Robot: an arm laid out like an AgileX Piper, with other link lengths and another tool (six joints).
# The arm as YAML. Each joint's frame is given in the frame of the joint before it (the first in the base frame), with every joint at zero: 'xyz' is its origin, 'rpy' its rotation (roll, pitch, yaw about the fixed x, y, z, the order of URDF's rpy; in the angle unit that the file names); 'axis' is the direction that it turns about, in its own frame. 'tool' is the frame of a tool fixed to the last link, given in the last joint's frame.
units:
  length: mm
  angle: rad
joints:
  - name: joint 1
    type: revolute
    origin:
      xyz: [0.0, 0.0, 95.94]
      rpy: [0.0, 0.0, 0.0]
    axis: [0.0, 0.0, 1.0]
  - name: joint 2
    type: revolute
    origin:
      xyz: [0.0, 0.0, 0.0]
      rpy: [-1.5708, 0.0, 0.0]
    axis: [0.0, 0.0, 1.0]
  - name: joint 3
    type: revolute
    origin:
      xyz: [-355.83, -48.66, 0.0]
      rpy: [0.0, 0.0, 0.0]
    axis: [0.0, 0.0, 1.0]
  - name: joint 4
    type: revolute
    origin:
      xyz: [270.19, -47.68, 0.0]
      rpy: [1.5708, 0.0, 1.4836]
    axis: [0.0, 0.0, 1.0]
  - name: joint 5
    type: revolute
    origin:
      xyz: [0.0, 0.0, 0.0]
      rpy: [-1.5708, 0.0, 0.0]
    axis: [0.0, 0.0, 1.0]
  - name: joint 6
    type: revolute
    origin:
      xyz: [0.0, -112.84, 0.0]
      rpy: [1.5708, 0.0, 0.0]
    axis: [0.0, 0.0, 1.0]
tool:
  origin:
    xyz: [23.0, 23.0, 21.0]
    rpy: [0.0, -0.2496, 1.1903]
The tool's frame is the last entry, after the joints.
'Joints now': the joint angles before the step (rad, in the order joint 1, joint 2, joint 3, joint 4, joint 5, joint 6). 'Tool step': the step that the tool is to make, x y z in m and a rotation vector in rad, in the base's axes. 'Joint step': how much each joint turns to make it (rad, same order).
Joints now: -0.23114 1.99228 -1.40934 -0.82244 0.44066 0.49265
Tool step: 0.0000 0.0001 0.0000 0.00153 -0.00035 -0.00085
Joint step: -0.00005 -0.00005 -0.00009 0.00205 0.00007 -0.00032
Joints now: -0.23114 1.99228 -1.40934 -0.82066 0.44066 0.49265
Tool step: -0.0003 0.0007 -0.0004 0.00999 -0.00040 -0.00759
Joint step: 0.00004 -0.00008 0.00016 0.01210 0.00273 0.00019
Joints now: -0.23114 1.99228 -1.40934 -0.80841 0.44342 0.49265
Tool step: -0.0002 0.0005 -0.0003 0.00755 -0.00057 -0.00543
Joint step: -0.00009 -0.00006 0.00020 0.00903 0.00154 0.00009
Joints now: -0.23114 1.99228 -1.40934 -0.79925 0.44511 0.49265
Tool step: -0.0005 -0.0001 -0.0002 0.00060 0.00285 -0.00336
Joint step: 0.00007 -0.00011 0.00018 0.00138 0.00417 0.00022
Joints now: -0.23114 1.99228 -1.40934 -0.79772 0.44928 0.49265
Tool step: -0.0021 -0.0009 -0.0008 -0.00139 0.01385 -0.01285
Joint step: 0.00012 0.00011 -0.00013 0.00208 0.01892 0.00012
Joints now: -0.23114 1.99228 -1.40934 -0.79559 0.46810 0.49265
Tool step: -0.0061 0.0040 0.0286 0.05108 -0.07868 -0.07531
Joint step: 0.00000 -0.05923 0.00011 0.03599 0.02169 0.06577
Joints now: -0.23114 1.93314 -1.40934 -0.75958 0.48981 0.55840
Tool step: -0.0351 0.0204 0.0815 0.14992 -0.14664 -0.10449
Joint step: -0.00006 -0.18798 -0.00007 0.23293 0.08588 -0.03325
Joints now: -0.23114 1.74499 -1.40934 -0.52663 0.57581 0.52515
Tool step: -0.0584 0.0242 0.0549 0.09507 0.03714 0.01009
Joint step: -0.00001 -0.17029 -0.00024 0.22422 0.20015 -0.18145
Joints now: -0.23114 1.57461 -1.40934 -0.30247 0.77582 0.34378
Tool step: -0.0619 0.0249 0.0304 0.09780 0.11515 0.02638
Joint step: 0.00018 -0.13184 -0.00011 0.13888 0.25319 -0.11167
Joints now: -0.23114 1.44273 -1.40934 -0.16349 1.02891 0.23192
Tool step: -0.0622 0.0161 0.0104 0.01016 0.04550 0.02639
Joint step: -0.00020 -0.15439 0.09166 0.02453 0.10411 -0.04840
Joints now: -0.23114 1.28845 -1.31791 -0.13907 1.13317 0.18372
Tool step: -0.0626 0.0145 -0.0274 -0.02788 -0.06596 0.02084
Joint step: 0.00019 -0.21630 0.26064 -0.00726 -0.11685 -0.00584
